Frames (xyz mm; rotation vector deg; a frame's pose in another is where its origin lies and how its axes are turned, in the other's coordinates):
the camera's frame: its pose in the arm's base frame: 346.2 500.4 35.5 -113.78 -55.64 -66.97
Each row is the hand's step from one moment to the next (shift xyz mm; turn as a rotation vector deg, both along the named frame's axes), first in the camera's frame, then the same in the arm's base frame.
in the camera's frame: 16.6 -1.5 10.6 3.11 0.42 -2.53
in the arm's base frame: 8.9 13.9 10.9 0.29 -1.39 3.77
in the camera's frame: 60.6 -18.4 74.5 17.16 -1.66 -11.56
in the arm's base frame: 37.4 86.2 26.9 -0.69 -3.65 20.42
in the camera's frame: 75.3 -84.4 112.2 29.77 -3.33 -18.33
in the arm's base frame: 3.7 155.5 34.6 -0.82 -4.72 34.79
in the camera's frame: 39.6 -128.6 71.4 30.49 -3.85 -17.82
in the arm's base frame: -63.0 136.3 25.6 -0.79 -3.83 35.31
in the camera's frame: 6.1 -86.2 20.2 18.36 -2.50 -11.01
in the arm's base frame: -61.1 63.6 10.0 -0.75 -2.44 21.40
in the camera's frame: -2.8 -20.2 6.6 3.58 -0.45 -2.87
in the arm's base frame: -14.9 15.2 -2.2 -0.43 -1.07 4.46
